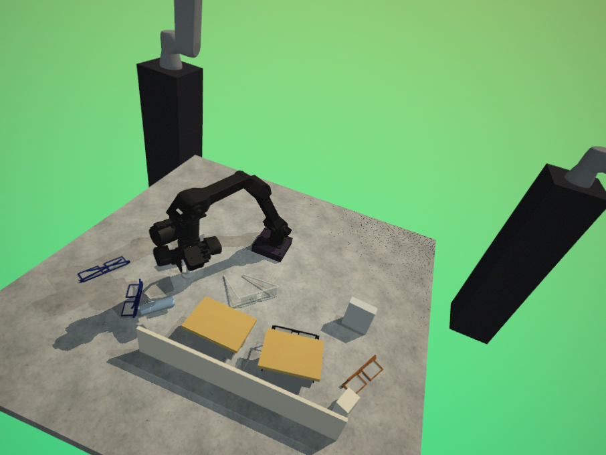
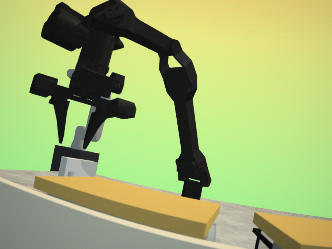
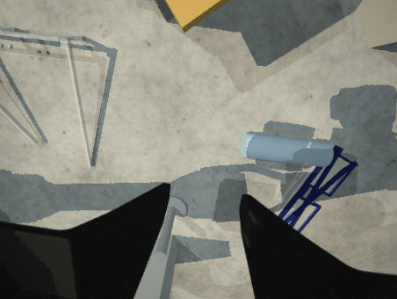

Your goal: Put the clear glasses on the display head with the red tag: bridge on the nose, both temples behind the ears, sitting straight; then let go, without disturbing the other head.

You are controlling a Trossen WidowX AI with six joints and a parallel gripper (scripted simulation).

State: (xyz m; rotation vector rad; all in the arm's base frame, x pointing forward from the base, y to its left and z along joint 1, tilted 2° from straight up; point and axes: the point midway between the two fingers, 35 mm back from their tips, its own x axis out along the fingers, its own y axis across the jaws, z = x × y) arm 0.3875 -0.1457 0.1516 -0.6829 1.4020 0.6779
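The small post lies 9 cm behind my gripper tip, 7 cm to the right of it and 12 cm below it. Also, from my gripper tip: cream wall (21 cm ahead, 29 cm to the left, 9 cm below).
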